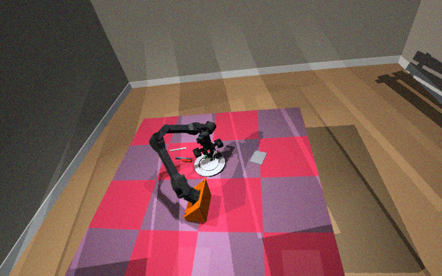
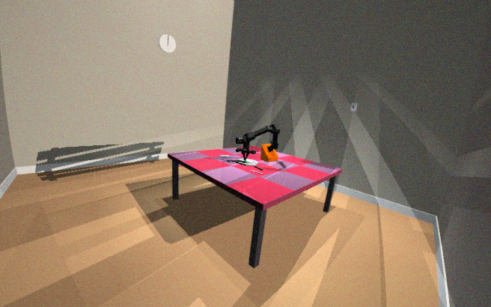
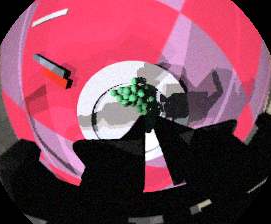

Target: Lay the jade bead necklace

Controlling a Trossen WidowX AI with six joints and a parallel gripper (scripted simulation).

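My gripper tip is 40 mm past the round white bead board, 10 mm to the right of it and 20 mm above it. Round my gripper tip: red-handled tool 10 mm ahead, 180 mm to the left, 30 mm below; then flat grey pad 300 mm to the right, 30 mm below; then thin white rod 120 mm ahead, 250 mm to the left, 30 mm below.
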